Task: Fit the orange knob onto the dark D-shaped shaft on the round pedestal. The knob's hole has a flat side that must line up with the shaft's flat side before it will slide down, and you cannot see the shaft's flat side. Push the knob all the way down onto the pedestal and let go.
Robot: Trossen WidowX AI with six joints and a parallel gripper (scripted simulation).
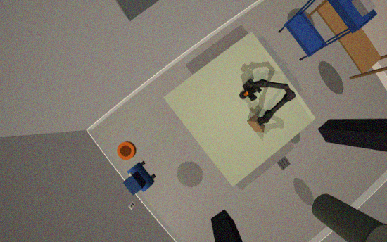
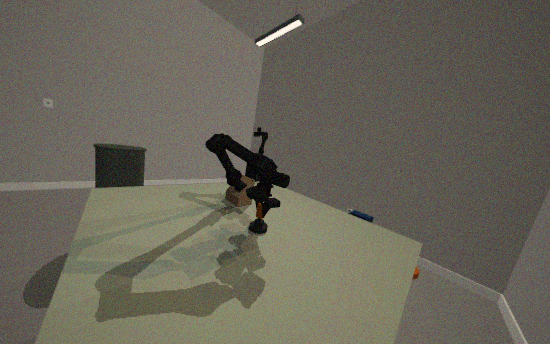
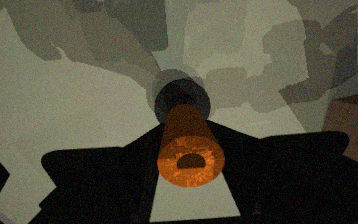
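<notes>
My gripper tip is 2 cm below the orange knob. Also, from my gripper tip: dark round pedestal: 4 cm below.
</notes>
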